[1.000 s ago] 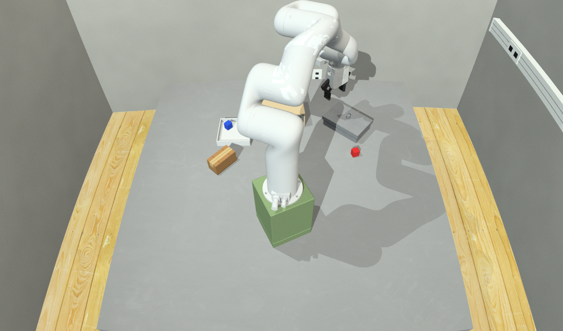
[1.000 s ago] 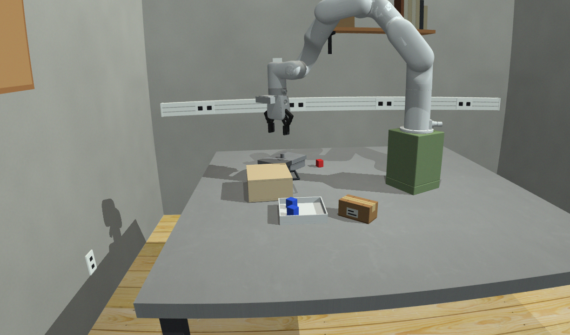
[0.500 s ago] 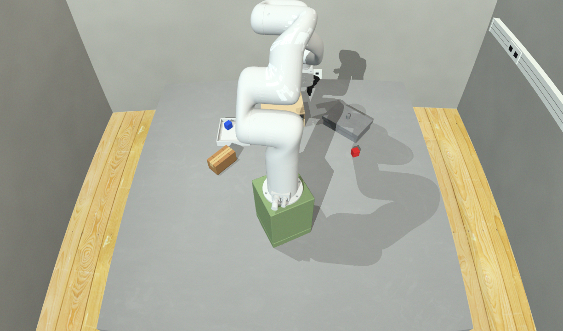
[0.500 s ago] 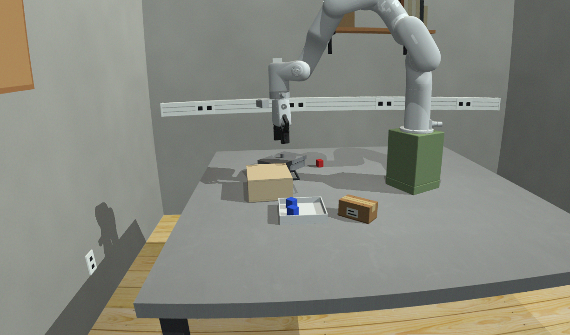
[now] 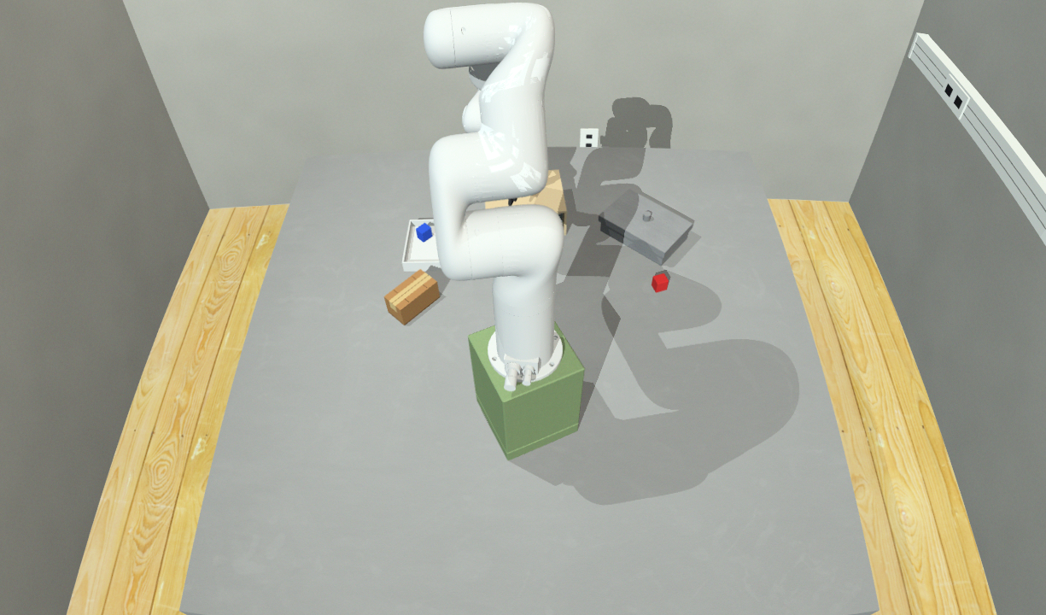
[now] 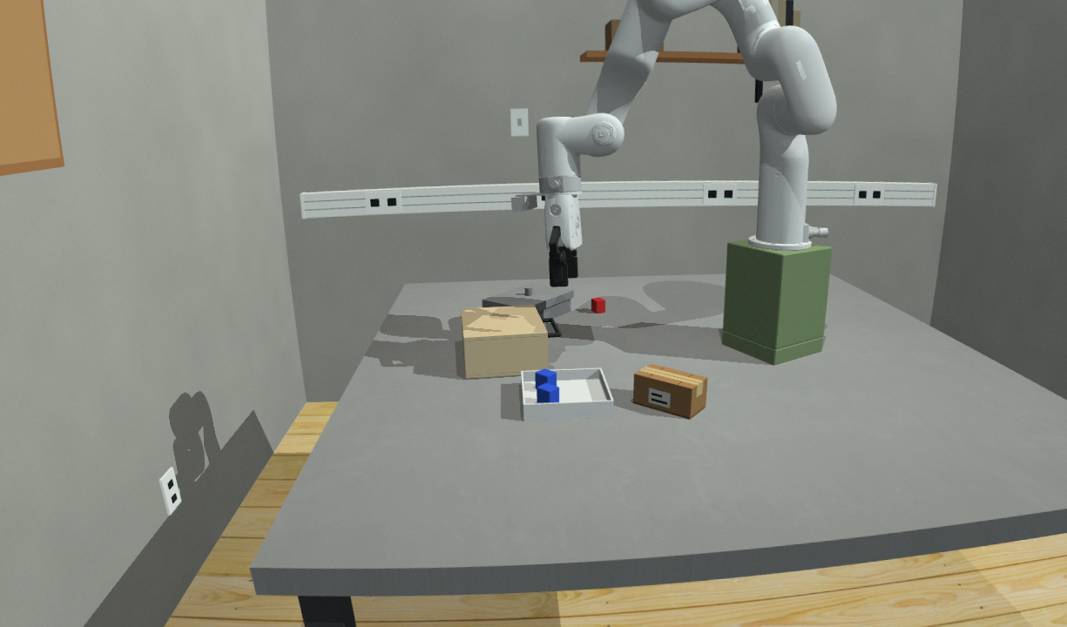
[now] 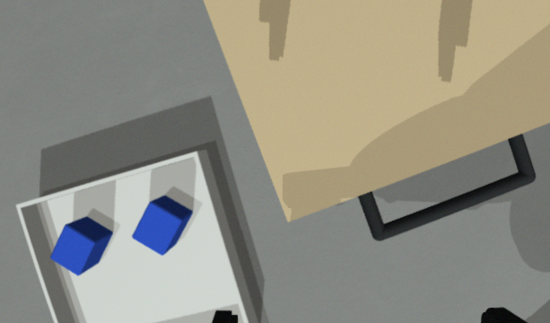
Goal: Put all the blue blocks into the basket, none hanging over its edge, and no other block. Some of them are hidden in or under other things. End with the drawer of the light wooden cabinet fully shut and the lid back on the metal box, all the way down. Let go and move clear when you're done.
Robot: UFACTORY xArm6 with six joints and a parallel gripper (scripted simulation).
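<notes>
Now: the brown cardboard box 18 cm behind my hand, 16 cm to the left of it and 15 cm below it. From my hand the other things lie so: light wooden cabinet (14 cm below, 12 cm ahead, 5 cm to the right); white basket (17 cm below, 14 cm to the left); grey metal lid (35 cm to the right, 13 cm below, 10 cm ahead).
</notes>
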